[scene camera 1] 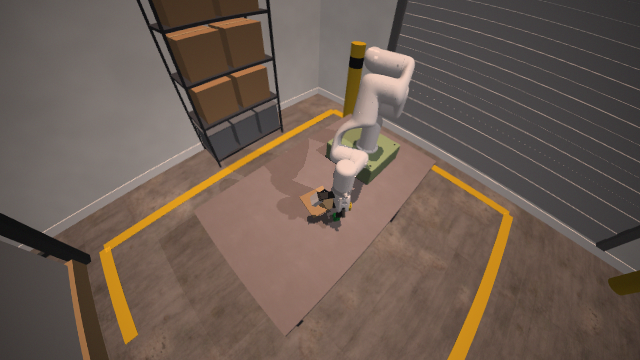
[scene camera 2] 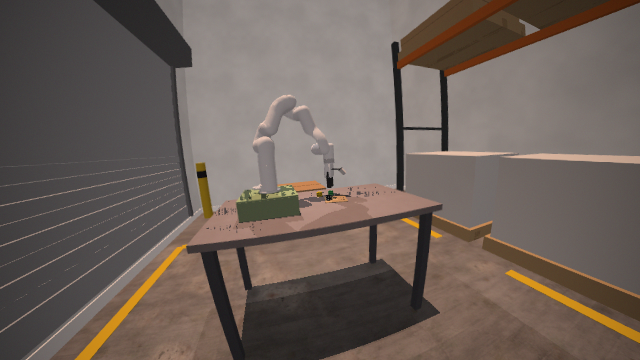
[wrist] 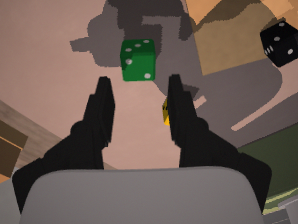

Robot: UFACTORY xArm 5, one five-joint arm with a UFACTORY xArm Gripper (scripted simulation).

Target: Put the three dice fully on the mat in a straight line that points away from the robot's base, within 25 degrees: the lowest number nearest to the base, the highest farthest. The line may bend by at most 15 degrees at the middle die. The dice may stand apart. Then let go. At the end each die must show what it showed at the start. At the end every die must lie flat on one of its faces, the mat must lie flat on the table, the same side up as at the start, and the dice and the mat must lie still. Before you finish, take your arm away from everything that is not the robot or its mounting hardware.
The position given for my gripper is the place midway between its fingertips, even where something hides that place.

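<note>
What the wrist view gives me is a green die (wrist: 138, 57) together with my gripper (wrist: 140, 89).
</note>
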